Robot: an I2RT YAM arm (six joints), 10 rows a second.
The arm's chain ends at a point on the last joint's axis. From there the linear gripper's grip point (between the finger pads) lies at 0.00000 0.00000 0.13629 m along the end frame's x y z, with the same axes.
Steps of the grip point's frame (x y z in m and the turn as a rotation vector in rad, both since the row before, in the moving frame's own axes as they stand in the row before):
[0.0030, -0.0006, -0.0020, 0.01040, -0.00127, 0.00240]
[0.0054, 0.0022, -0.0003, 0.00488, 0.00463, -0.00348]
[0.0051, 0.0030, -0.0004, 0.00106, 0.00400, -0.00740]
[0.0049, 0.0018, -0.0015, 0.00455, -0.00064, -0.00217]
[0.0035, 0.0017, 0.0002, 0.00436, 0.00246, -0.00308]
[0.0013, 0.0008, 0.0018, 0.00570, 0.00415, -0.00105]
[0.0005, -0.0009, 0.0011, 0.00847, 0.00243, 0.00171]
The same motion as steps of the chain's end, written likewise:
[0.0032, 0.0008, -0.0020, 0.01040, -0.00127, 0.00240]
[0.0048, 0.0029, -0.0003, 0.00488, 0.00463, -0.00348]
[0.0046, 0.0031, -0.0004, 0.00106, 0.00400, -0.00740]
[0.0050, 0.0024, -0.0015, 0.00455, -0.00064, -0.00217]
[0.0032, 0.0023, 0.0002, 0.00436, 0.00246, -0.00308]
[0.0007, 0.0016, 0.0018, 0.00570, 0.00415, -0.00105]
[0.0002, 0.0003, 0.0011, 0.00847, 0.00243, 0.00171]

